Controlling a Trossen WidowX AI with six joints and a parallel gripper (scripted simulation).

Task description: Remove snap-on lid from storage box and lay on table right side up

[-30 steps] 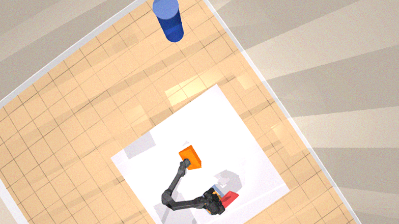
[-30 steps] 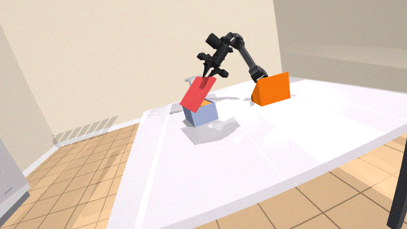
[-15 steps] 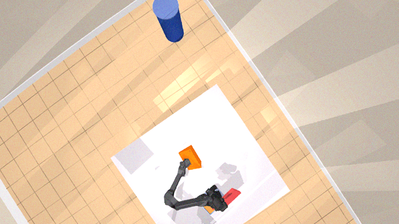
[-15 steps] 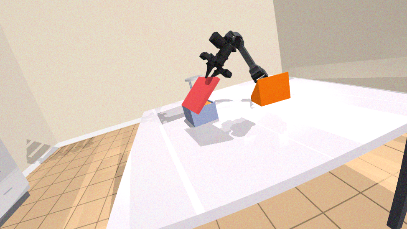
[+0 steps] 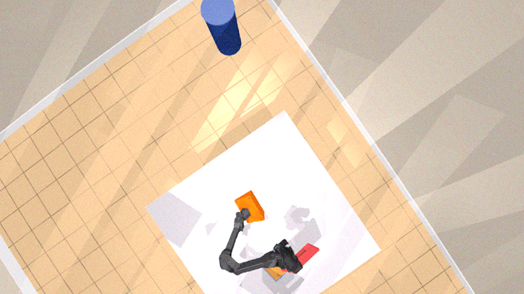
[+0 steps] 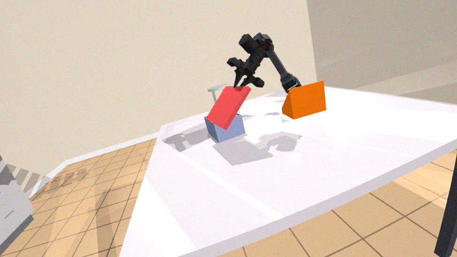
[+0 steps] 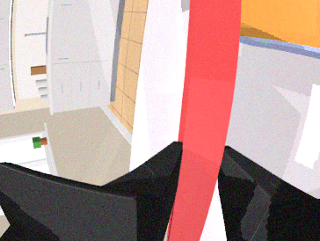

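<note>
My gripper tip is now 60 mm short of the red lid, 50 mm above it and 30 mm to the right of it. Round my gripper tip: storage box 190 mm below, 140 mm to the right, 100 mm ahead.
</note>
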